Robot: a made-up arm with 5 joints.
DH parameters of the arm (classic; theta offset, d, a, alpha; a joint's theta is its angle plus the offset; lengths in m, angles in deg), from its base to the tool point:
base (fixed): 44.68 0 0.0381 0
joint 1: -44.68 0.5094 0.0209 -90
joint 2: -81.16 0 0.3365 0
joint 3: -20.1 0 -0.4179 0
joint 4: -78.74 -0.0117 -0.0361 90
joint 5: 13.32 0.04 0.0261 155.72
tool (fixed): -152.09 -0.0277 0 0
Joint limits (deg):
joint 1: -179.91..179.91
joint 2: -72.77..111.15
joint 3: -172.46..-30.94
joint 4: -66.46..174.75
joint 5: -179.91..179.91
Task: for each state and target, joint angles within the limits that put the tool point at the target. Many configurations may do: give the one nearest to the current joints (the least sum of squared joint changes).
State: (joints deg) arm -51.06 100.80 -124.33 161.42 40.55
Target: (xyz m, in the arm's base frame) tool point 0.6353 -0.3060 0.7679
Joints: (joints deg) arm -30.06 55.33 -160.30 136.02 46.48
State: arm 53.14 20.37 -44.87 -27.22 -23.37
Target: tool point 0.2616 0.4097 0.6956
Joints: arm 59.12 -13.25 -43.82 -29.88 -22.78
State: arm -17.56 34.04 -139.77 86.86 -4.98
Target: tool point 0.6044 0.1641 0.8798
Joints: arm 13.10 21.05 -119.91 98.17 -6.06
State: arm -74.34 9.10 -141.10 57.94 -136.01
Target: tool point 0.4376 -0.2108 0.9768
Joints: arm -25.20 -7.54 -95.47 75.64 -129.31
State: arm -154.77 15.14 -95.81 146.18 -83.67
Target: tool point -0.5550 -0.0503 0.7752
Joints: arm -169.24 26.62 -111.03 141.75 -85.02
